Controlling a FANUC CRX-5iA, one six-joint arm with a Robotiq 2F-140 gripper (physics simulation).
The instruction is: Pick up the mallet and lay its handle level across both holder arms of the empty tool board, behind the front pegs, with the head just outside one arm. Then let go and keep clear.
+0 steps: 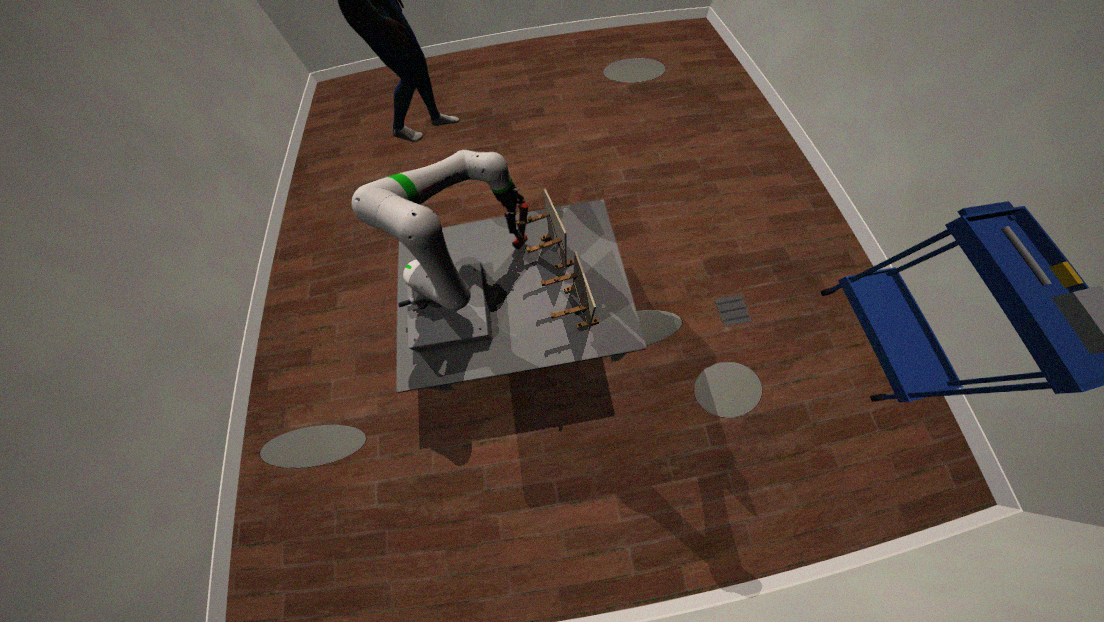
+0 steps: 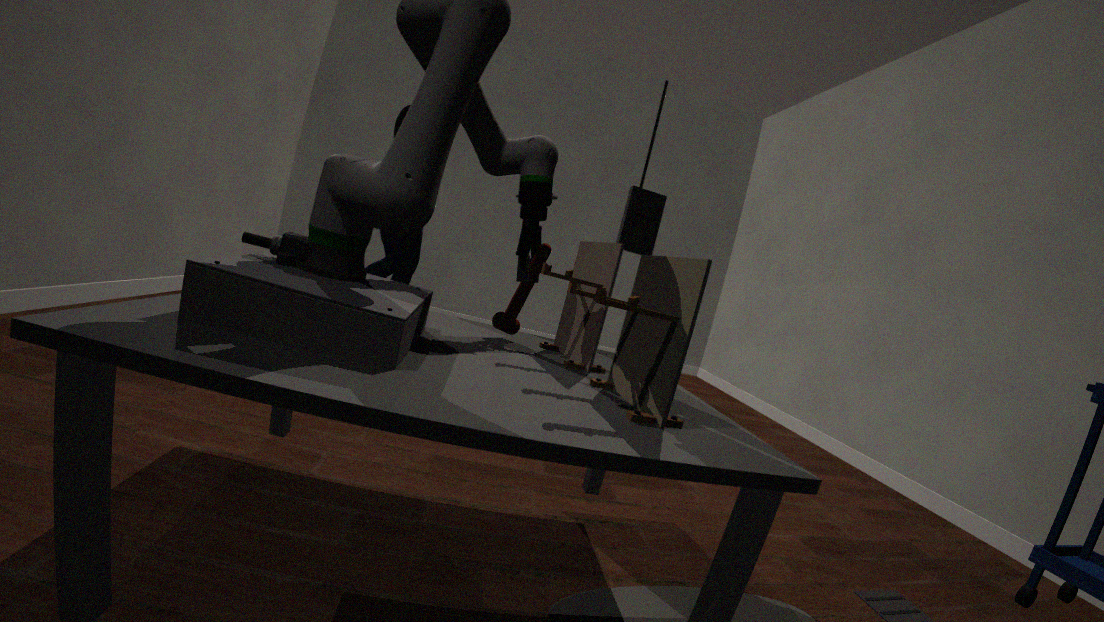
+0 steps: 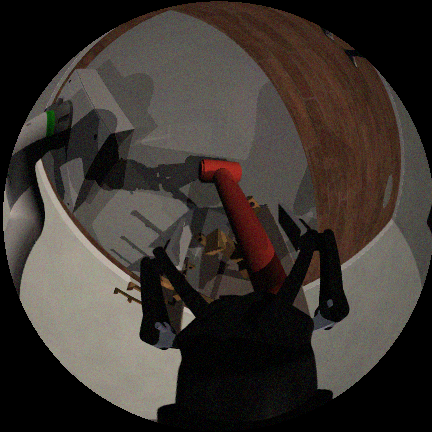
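Pixels of known places: gripper, fingertip midpoint: (image 1: 522,225) (image 2: 528,282) (image 3: 233,219); arm's base, link origin: (image 2: 330,272) (image 3: 61,123).
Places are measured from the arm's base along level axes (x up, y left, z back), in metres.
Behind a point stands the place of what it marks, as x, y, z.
Note:
The red mallet (image 1: 520,230) @(0.046, 0.166, -0.467) (image 2: 519,298) @(0.022, 0.163, -0.467) (image 3: 241,217) @(0.091, 0.190, -0.472) hangs steeply slanted in front of the far tool board (image 1: 552,215) @(0.159, 0.110, -0.621) (image 2: 593,270) @(0.147, 0.074, -0.622). Its head (image 3: 219,171) @(-0.021, 0.183, -0.442) (image 2: 505,321) @(-0.045, 0.136, -0.438) is low, just above the grey table (image 1: 509,356) @(-0.103, -0.382, -0.229) (image 2: 494,394) @(-0.103, -0.317, -0.337). The top of its handle lies between the fingers of my gripper (image 1: 515,226) @(0.071, 0.173, -0.482) (image 2: 532,259) (image 3: 241,241), which is wide open and does not clamp it. The handle's top is near a holder arm (image 2: 563,274) of the far board. The near tool board (image 1: 585,290) @(0.150, -0.283, -0.631) (image 2: 672,325) @(0.076, -0.324, -0.629) has bare holder arms (image 1: 569,311) @(0.093, -0.328, -0.546).
The arm's base box (image 1: 447,328) @(-0.008, -0.186, -0.001) (image 2: 293,317) @(-0.056, -0.248, 0.003) stands on the left of the table. A dark box on a pole (image 2: 641,220) rises behind the boards. A person (image 1: 400,69) stands at the back of the room. A blue cart (image 1: 1004,301) (image 2: 1073,541) is far right.

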